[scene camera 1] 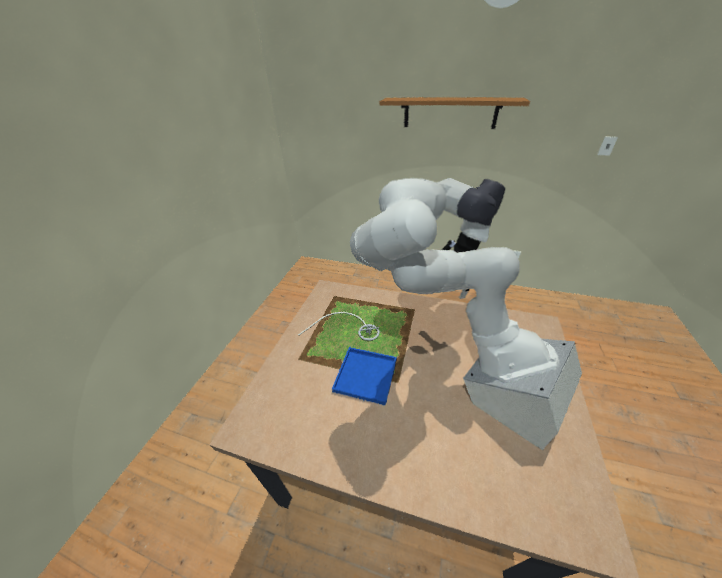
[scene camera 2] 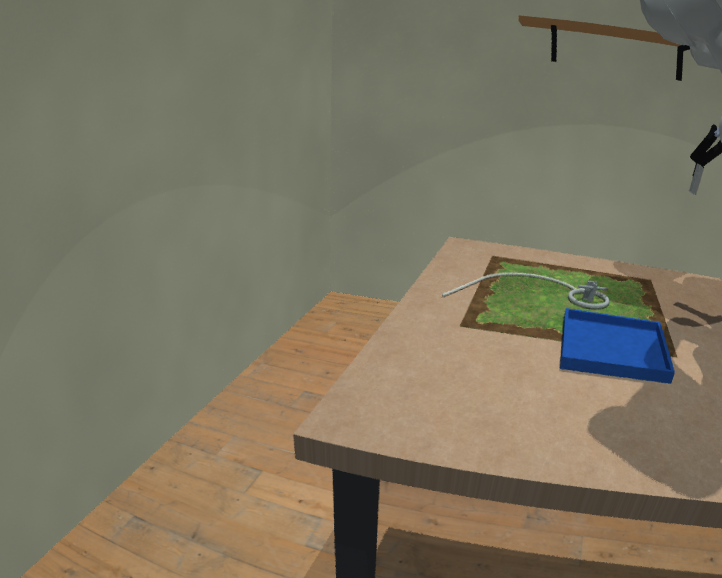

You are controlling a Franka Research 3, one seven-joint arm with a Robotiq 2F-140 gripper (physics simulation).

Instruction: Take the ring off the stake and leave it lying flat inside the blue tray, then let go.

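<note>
The pale grey ring (scene camera 1: 368,339) (scene camera 2: 588,306) lies low around the short grey stake (scene camera 1: 368,329) (scene camera 2: 591,290) on the green patch. The empty blue tray (scene camera 1: 364,374) (scene camera 2: 614,340) sits beside it, overlapping the patch's edge. My gripper (scene camera 1: 463,294) (scene camera 2: 696,179) is open and holds nothing. It is up in the air, well above the table and to the right of the ring and tray. In scene camera 1 the arm hides much of it; in scene camera 2 the right edge cuts it off.
A thin white hose (scene camera 1: 328,314) (scene camera 2: 511,274) arches from near the stake past the left edge of the grass mat (scene camera 1: 319,361) (scene camera 2: 508,332). The robot's grey base block (scene camera 1: 517,403) stands at the right of the table (scene camera 1: 270,415) (scene camera 2: 421,391).
</note>
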